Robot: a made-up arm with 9 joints.
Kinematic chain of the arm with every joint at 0, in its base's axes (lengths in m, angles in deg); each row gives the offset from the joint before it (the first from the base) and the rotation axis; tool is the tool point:
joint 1: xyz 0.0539 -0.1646 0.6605 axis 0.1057 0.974 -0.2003
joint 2: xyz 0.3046 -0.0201 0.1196 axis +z
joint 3: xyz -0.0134 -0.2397 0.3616 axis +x
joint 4: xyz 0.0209 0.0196 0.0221 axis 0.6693 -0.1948 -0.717
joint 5: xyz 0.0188 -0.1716 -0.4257 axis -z
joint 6: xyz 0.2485 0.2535 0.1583 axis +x
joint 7: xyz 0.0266 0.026 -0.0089 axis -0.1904 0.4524 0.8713
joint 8: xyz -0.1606 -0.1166 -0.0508 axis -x
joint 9: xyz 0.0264 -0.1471 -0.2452 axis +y
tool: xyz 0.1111 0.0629 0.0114
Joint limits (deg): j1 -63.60..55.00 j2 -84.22..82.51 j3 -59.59..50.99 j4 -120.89..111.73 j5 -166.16..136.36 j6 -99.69..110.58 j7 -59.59..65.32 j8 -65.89..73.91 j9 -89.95..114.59
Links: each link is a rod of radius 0.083 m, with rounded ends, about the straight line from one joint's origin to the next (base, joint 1, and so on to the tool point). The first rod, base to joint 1, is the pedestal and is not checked.
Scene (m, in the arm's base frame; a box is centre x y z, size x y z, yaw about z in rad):
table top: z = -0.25
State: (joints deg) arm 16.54 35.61 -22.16 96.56 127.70 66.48 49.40 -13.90 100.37
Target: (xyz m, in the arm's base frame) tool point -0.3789 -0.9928 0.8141
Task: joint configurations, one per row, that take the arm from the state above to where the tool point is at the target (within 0.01 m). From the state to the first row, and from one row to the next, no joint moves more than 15 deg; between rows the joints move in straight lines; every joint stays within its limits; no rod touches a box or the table.
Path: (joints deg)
1: 19.13 20.79 -28.31 91.23 129.43 71.93 51.33 -10.13 98.71
2: 21.72 5.97 -34.47 85.89 131.16 77.38 53.25 -6.36 97.05
3: 24.31 -8.85 -40.62 80.56 132.90 82.84 55.18 -2.60 95.40
4: 26.90 -23.68 -46.78 75.22 134.63 88.29 57.10 1.17 93.74
5: 29.50 -38.50 -52.93 69.89 136.36 93.74 59.03 4.94 92.08

